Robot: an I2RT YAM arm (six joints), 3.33 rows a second.
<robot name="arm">
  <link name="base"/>
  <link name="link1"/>
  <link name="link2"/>
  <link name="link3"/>
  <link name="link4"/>
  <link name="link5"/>
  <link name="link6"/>
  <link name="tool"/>
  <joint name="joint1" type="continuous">
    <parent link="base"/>
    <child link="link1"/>
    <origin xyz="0 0 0.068"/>
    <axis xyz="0 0 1"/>
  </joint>
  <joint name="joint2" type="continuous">
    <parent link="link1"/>
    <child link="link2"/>
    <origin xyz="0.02 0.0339 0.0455"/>
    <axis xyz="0 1 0"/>
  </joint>
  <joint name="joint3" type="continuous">
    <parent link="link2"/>
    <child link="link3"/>
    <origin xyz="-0.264 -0.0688 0"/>
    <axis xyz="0 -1 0"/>
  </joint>
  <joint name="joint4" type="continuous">
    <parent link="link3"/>
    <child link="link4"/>
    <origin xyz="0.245 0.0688 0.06"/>
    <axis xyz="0 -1 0"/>
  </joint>
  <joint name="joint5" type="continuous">
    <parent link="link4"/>
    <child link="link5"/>
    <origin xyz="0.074 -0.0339 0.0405"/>
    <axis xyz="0 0 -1"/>
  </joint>
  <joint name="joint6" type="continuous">
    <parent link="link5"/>
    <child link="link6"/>
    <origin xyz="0.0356 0 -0.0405"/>
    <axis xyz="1 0 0"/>
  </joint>
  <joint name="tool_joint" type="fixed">
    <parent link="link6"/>
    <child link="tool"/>
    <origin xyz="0 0 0" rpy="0 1.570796 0"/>
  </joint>
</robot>
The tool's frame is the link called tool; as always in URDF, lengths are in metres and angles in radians. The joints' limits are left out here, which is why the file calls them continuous.
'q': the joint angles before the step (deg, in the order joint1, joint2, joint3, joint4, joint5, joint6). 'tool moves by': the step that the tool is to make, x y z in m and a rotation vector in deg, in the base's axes. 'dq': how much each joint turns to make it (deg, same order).
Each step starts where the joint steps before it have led.
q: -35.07 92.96 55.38 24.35 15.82 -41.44
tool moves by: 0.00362 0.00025 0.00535 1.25 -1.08 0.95
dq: 0.25 0.05 1.49 -1.66 -1.06 1.49
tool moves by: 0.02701 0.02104 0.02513 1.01 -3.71 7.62
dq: 4.56 0.38 5.56 -3.09 -3.60 2.18
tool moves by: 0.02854 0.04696 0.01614 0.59 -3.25 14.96
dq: 7.44 -0.16 2.54 -0.13 -7.75 0.63
